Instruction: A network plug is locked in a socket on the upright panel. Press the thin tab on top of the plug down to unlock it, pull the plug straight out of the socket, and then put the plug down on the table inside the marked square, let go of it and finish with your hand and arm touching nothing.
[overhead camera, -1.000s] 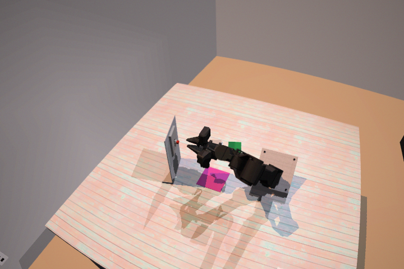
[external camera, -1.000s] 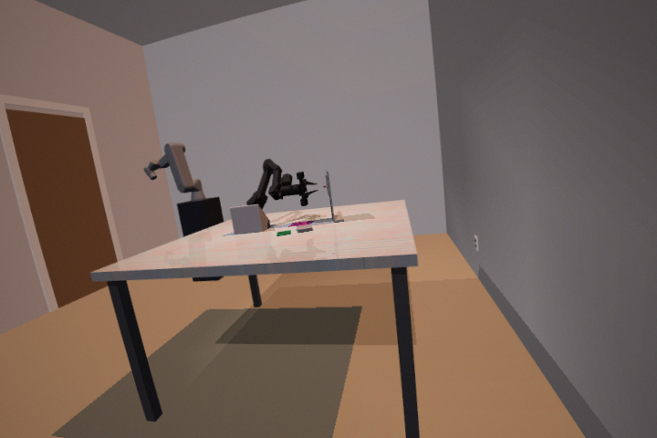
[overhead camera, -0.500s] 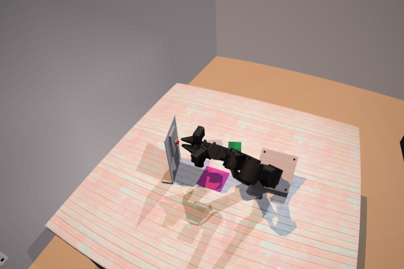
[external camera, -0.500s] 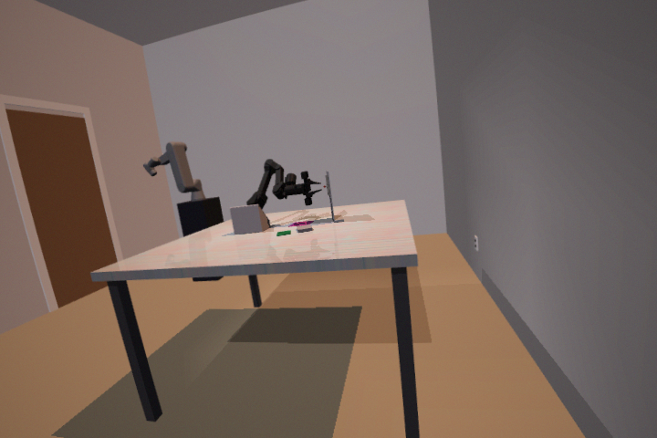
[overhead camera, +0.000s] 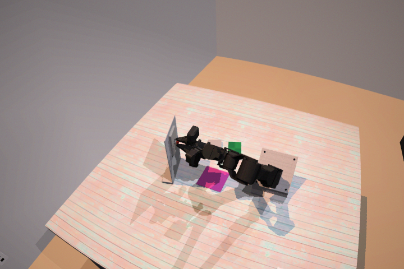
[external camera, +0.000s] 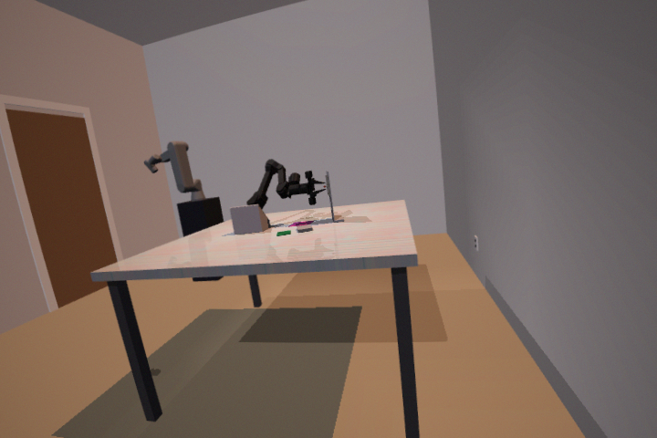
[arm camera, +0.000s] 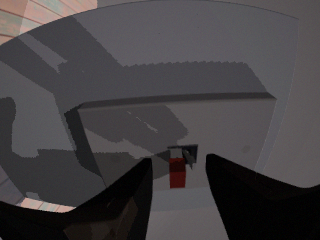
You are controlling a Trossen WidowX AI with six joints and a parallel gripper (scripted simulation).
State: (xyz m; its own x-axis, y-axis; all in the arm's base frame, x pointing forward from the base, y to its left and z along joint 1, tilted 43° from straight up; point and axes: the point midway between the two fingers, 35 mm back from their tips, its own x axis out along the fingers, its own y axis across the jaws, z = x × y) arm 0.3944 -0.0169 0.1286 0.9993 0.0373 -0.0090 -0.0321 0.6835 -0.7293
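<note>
The red network plug lies 1 cm ahead of my gripper tip. From my gripper tip the other things lie so: magenta marked square: 19 cm below, 16 cm behind, 2 cm to the right; grey upright panel: 7 cm below, 3 cm ahead, 1 cm to the left; green patch: 25 cm to the right, 19 cm below, 19 cm behind.
</note>
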